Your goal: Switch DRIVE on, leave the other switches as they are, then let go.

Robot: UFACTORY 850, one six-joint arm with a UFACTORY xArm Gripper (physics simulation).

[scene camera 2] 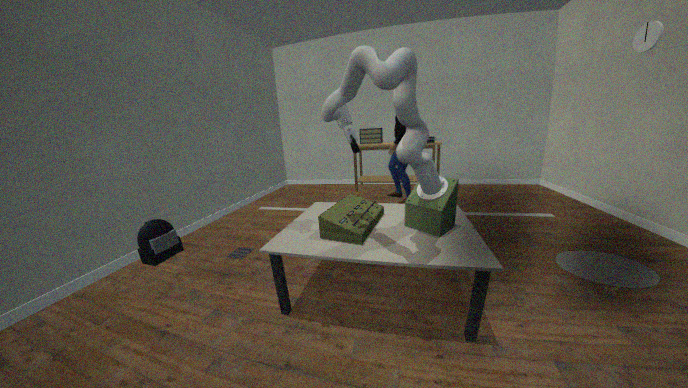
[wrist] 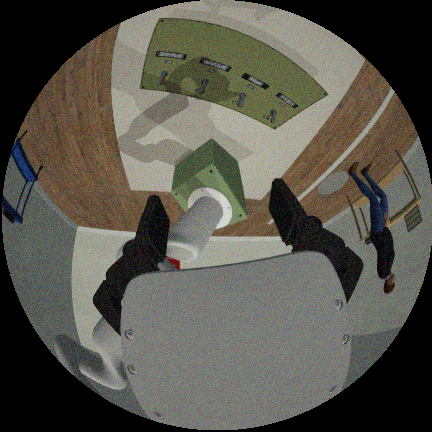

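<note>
A green switch box (scene camera 2: 336, 226) (wrist: 240, 52) with a sloped panel stands on the table. In the wrist view its panel carries several toggle switches in a row, such as the levers (wrist: 163, 78) (wrist: 202, 86) (wrist: 241, 99) (wrist: 270, 116), each beside a label plate. The lettering is too blurred to read, so I cannot tell which one is DRIVE or which way each lever is set. My gripper (scene camera 2: 355, 147) (wrist: 216, 199) is open and empty. It hangs high above the switch box, apart from it.
The table (scene camera 2: 295, 246) also bears the green base block (scene camera 2: 426, 219) (wrist: 204, 156), right of the switch box in the scene view. The arm's shadow falls across the panel in the wrist view. A person (scene camera 2: 399, 172) (wrist: 384, 245) stands by a wooden bench (scene camera 2: 375, 146) behind the table.
</note>
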